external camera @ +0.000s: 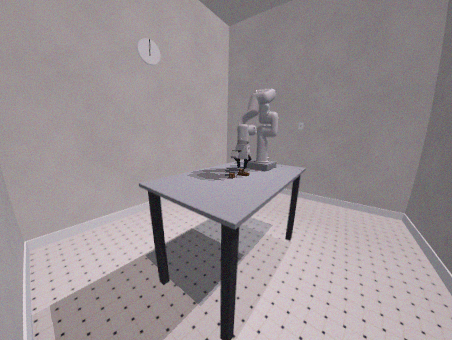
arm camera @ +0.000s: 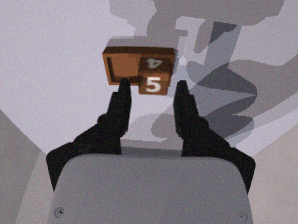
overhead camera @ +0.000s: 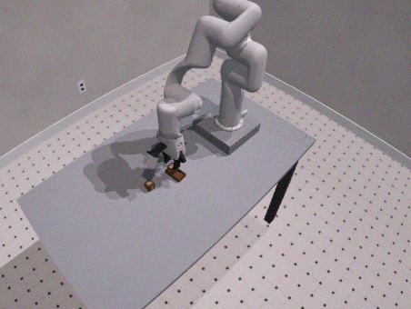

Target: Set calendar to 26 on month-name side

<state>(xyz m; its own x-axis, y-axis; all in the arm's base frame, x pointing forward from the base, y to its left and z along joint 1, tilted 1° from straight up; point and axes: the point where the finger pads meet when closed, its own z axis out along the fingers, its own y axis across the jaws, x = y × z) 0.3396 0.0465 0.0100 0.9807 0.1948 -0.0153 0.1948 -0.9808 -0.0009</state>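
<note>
Right now the brown wooden tray is 6 cm below my hand and 2 cm to the left of it. From my hand the other things lie so: brown cube (12 cm ahead, 5 cm below, 1 cm to the left).
</note>
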